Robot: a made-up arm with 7 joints. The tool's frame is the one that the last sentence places.
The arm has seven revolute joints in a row. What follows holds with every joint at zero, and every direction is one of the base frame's.
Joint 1 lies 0.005 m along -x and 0.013 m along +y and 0.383 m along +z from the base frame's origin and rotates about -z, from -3.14 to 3.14 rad.
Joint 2 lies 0.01 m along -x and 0.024 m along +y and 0.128 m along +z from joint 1 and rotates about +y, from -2.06 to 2.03 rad.
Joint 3 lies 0.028 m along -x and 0.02 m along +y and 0.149 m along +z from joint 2 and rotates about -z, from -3.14 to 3.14 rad.
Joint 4 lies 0.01 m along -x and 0.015 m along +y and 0.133 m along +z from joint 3 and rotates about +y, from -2.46 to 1.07 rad.
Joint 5 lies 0.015 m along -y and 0.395 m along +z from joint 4 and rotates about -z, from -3.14 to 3.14 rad.
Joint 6 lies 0.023 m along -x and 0.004 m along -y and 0.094 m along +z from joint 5 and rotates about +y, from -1.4 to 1.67 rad.
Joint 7 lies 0.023 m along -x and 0.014 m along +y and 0.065 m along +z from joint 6 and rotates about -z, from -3.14 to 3.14 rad.
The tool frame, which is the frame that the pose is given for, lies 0.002 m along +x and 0.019 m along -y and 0.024 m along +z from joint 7; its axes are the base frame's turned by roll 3.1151, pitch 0.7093 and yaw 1.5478 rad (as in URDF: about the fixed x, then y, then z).
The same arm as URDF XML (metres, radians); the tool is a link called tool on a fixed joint. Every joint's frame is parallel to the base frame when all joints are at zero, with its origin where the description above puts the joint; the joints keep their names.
<robot name="arm">
  <link name="base_link"/>
  <link name="link1"/>
  <link name="link2"/>
  <link name="link3"/>
  <link name="link4"/>
  <link name="link5"/>
  <link name="link6"/>
  <link name="link7"/>
  <link name="tool"/>
  <joint name="joint 1" type="revolute">
    <parent link="base_link"/>
    <child link="link1"/>
    <origin xyz="-0.005 0.013 0.383" rpy="0 0 0"/>
    <axis xyz="0 0 -1"/>
    <limit lower="-3.14" upper="3.14"/>
  </joint>
  <joint name="joint 2" type="revolute">
    <parent link="link1"/>
    <child link="link2"/>
    <origin xyz="-0.01 0.024 0.128" rpy="0 0 0"/>
    <axis xyz="0 1 0"/>
    <limit lower="-2.06" upper="2.03"/>
  </joint>
  <joint name="joint 3" type="revolute">
    <parent link="link2"/>
    <child link="link3"/>
    <origin xyz="-0.028 0.02 0.149" rpy="0 0 0"/>
    <axis xyz="0 0 -1"/>
    <limit lower="-3.14" upper="3.14"/>
  </joint>
  <joint name="joint 4" type="revolute">
    <parent link="link3"/>
    <child link="link4"/>
    <origin xyz="-0.01 0.015 0.133" rpy="0 0 0"/>
    <axis xyz="0 1 0"/>
    <limit lower="-2.46" upper="1.07"/>
  </joint>
  <joint name="joint 5" type="revolute">
    <parent link="link4"/>
    <child link="link5"/>
    <origin xyz="0 -0.015 0.395" rpy="0 0 0"/>
    <axis xyz="0 0 -1"/>
    <limit lower="-3.14" upper="3.14"/>
  </joint>
  <joint name="joint 6" type="revolute">
    <parent link="link5"/>
    <child link="link6"/>
    <origin xyz="-0.023 -0.004 0.094" rpy="0 0 0"/>
    <axis xyz="0 1 0"/>
    <limit lower="-1.4" upper="1.67"/>
  </joint>
  <joint name="joint 7" type="revolute">
    <parent link="link6"/>
    <child link="link7"/>
    <origin xyz="-0.023 0.014 0.065" rpy="0 0 0"/>
    <axis xyz="0 0 -1"/>
    <limit lower="-3.14" upper="3.14"/>
  </joint>
  <joint name="tool_joint" type="fixed">
    <parent link="link7"/>
    <child link="tool"/>
    <origin xyz="0.002 -0.019 0.024" rpy="3.1151 0.7093 1.5478"/>
  </joint>
</robot>

